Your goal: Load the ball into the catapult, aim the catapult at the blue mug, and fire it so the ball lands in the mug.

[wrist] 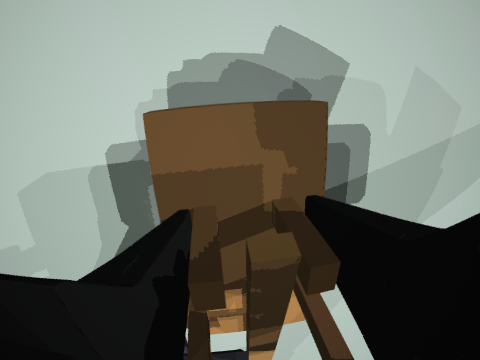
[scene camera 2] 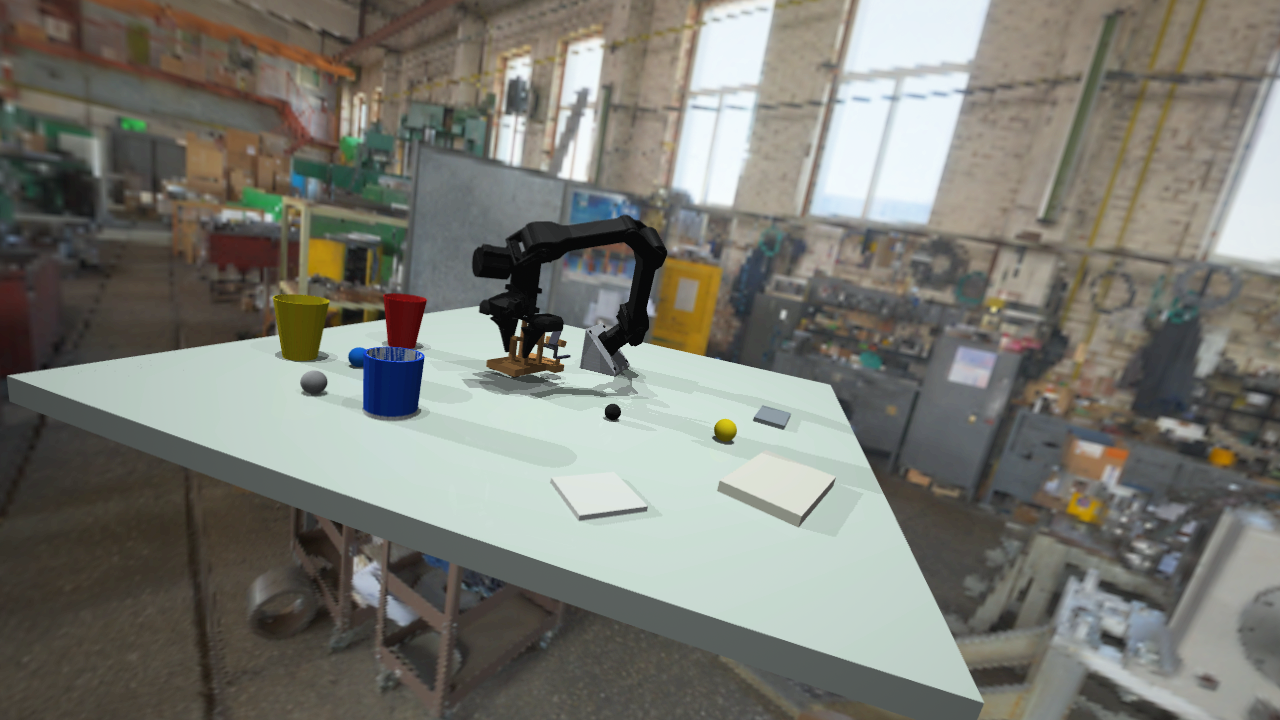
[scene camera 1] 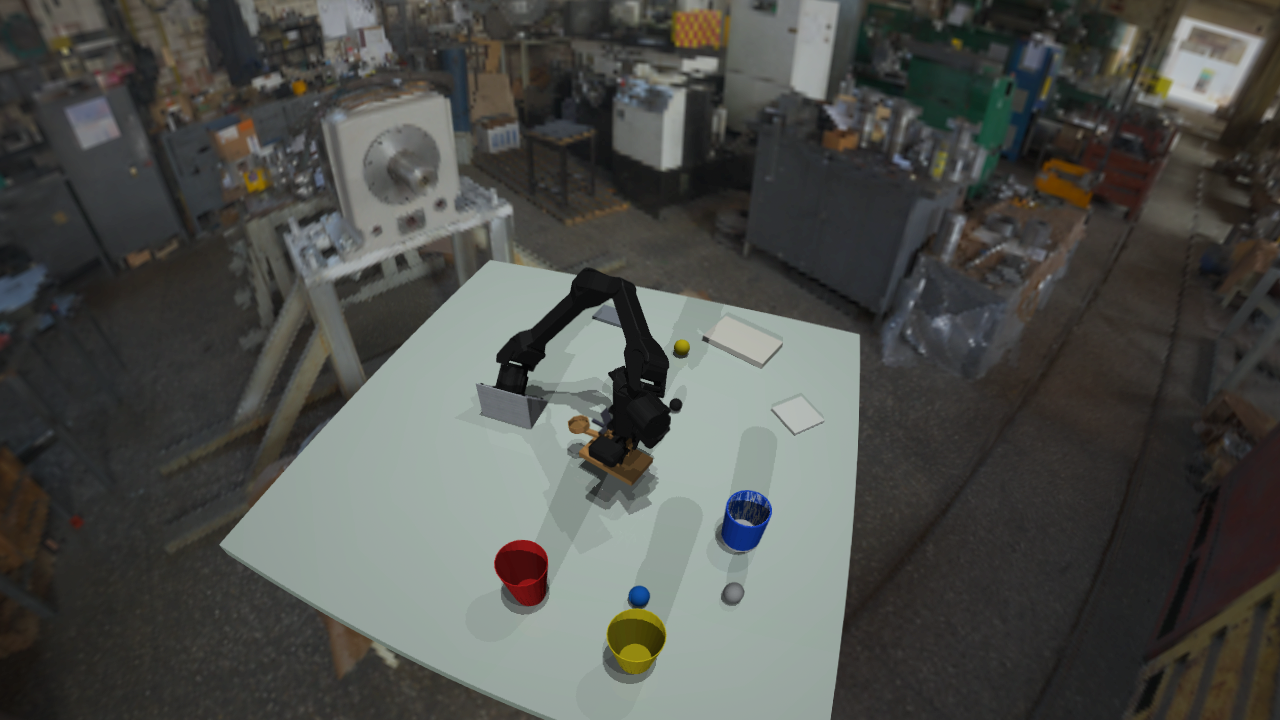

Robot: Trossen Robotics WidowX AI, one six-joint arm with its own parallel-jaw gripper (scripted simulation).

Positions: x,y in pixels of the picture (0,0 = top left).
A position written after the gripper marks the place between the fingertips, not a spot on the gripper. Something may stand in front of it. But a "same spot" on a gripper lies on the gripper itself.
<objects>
The gripper shows in the wrist view [249,213], in scene camera 2 and in scene camera 1. A catapult shows in the wrist view, in scene camera 2 [514,365] and in scene camera 1. A blue mug shows in scene camera 2 [392,376] and in scene camera 1 [748,513]; in the wrist view it is out of frame. A yellow mug shows in scene camera 2 [300,319] and in scene camera 1 [636,637]; in the wrist view it is out of frame. One and the same spot on the gripper: [scene camera 1: 611,451] is [scene camera 2: 487,300]. The same spot on the catapult: [wrist: 245,169] is [scene camera 1: 631,463].
</objects>
